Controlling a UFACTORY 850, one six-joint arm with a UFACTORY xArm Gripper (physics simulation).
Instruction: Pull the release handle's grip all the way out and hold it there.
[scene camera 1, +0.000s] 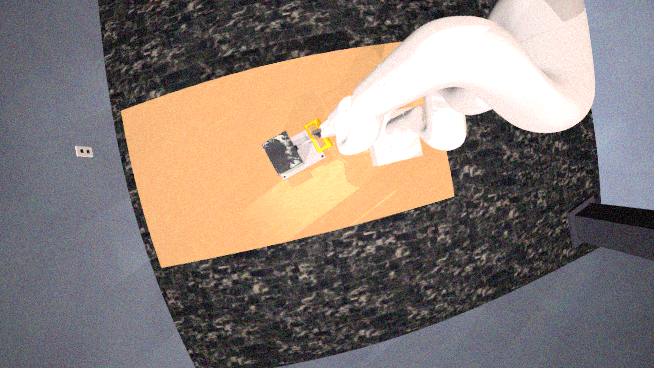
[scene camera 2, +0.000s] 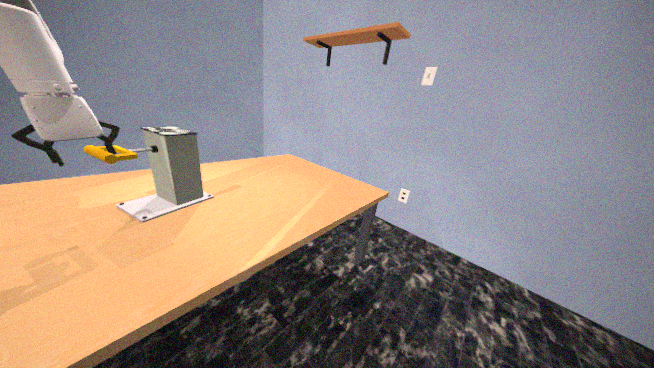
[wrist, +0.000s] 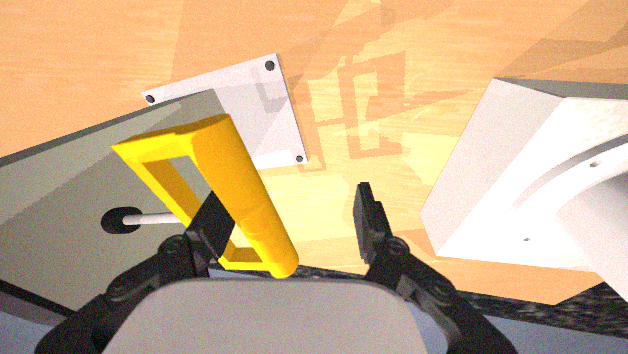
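The yellow release handle's grip (scene camera 1: 324, 146) (scene camera 2: 111, 158) (wrist: 245, 200) is a rectangular loop with a thick outer bar. A thin metal rod (scene camera 2: 142, 150) (wrist: 152, 218) joins it to the grey-green post (scene camera 2: 182, 167) (wrist: 65, 175), with a stretch of rod showing outside the post's dark hole. My gripper (scene camera 2: 84, 156) (wrist: 294, 196) is open. In the wrist view its left finger reaches into the loop, between the rod side and the outer bar; its right finger stands outside, well apart from the bar. Whether the left finger touches the bar is unclear. In scene camera 1 the arm hides most of the gripper.
The post stands on a white base plate (scene camera 1: 313, 154) (scene camera 2: 145, 212) (wrist: 277, 115) with dark bolts, on the wooden table (scene camera 1: 210, 200) (scene camera 2: 280, 220). The arm's white base block (scene camera 1: 397, 150) (wrist: 465, 200) stands on the right in the wrist view. A wall shelf (scene camera 2: 357, 36) hangs behind.
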